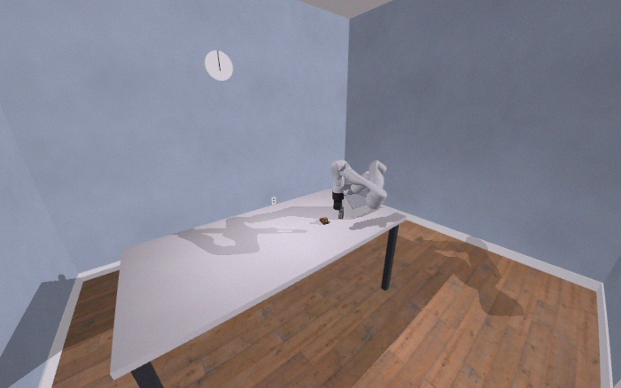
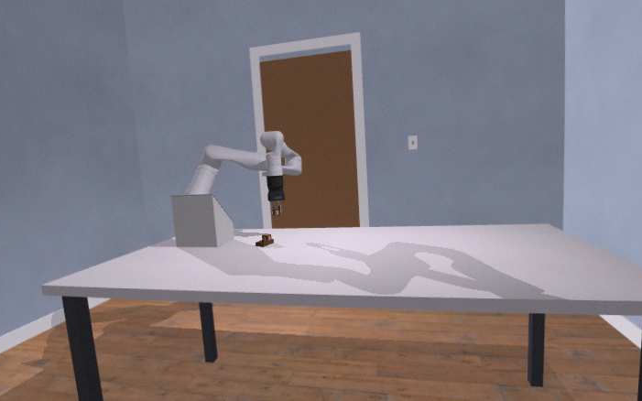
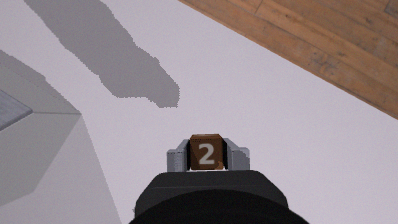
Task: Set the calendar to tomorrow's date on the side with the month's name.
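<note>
My hand is 10 mm above the brown cube.
</note>
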